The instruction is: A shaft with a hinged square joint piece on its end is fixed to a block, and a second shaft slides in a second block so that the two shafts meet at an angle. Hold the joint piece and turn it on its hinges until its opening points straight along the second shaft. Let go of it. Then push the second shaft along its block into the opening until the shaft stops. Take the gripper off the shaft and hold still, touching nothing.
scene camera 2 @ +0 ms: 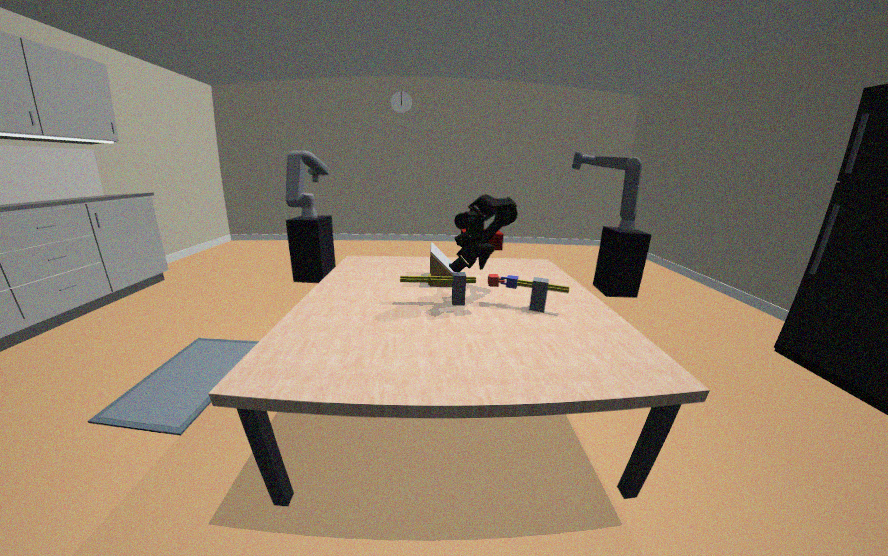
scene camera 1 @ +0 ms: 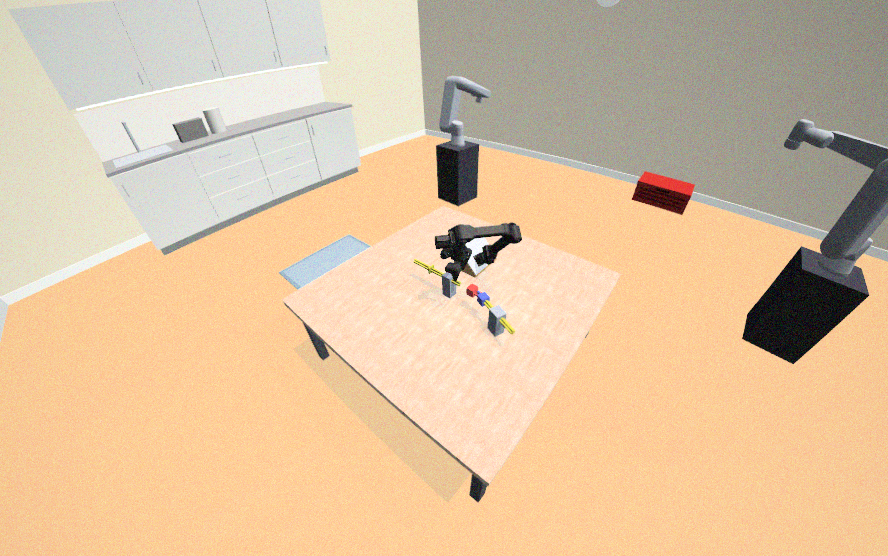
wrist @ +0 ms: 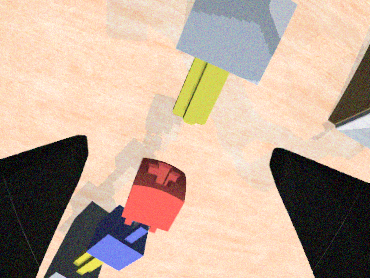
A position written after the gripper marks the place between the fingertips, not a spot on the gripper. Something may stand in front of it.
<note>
The gripper (scene camera 2: 476, 266) is open, with nothing in its grasp. Further things: a red square joint piece (wrist: 158, 192).
The gripper also shows in the wrist view (wrist: 182, 151).
</note>
